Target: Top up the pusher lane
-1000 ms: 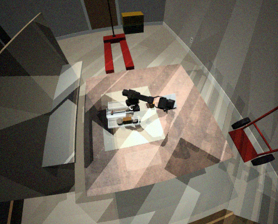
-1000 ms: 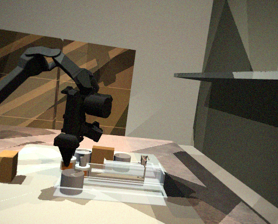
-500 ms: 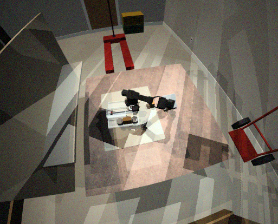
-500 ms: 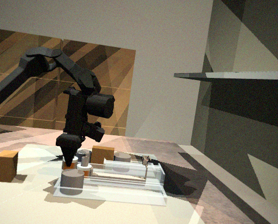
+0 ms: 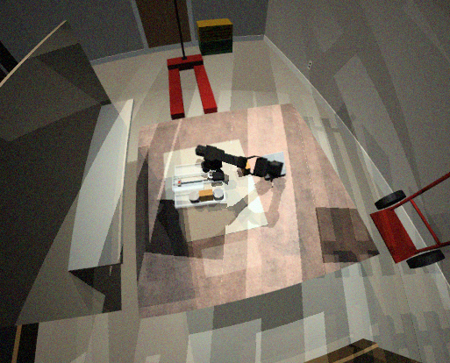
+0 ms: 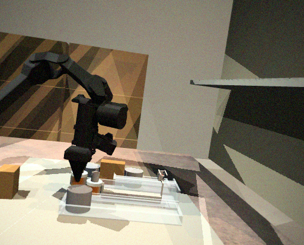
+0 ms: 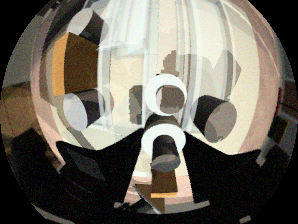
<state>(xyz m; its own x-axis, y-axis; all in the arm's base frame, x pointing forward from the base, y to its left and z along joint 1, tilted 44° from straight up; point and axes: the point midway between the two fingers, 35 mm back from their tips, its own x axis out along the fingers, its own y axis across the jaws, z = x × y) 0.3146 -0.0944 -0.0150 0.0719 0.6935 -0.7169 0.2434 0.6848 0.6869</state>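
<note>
My gripper tip is 160 mm short of the rack, 10 mm to the left of it and 30 mm above it. Also, from my gripper tip: pusher plate 160 mm ahead, 10 mm to the right.
</note>
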